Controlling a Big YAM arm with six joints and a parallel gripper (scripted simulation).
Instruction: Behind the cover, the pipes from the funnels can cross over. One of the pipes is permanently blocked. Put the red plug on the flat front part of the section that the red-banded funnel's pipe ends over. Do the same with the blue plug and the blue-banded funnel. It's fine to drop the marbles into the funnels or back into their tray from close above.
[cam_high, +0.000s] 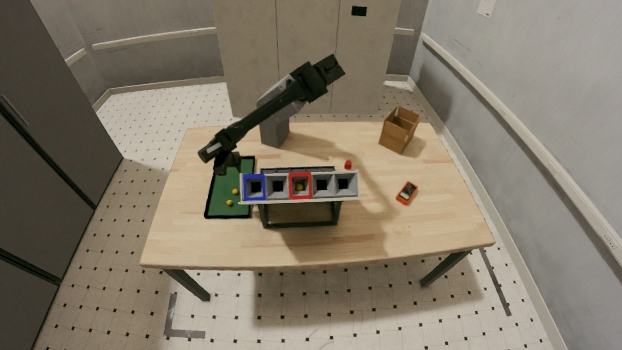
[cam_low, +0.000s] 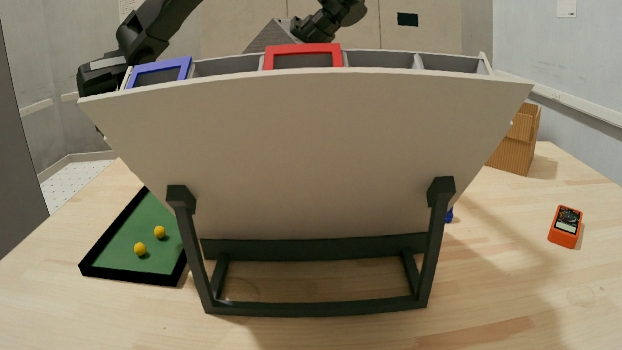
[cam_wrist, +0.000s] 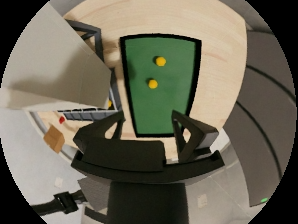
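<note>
The green tray lies 150 mm below my hand, 50 mm behind it and 40 mm to the right of it. From my hand the other things lie so: stand leg: 190 mm ahead, 140 mm to the left, 60 mm below; then pale cover: 290 mm to the left, 80 mm ahead, 50 mm above; then blue plug: 550 mm to the left, 140 mm below, 50 mm behind.
</note>
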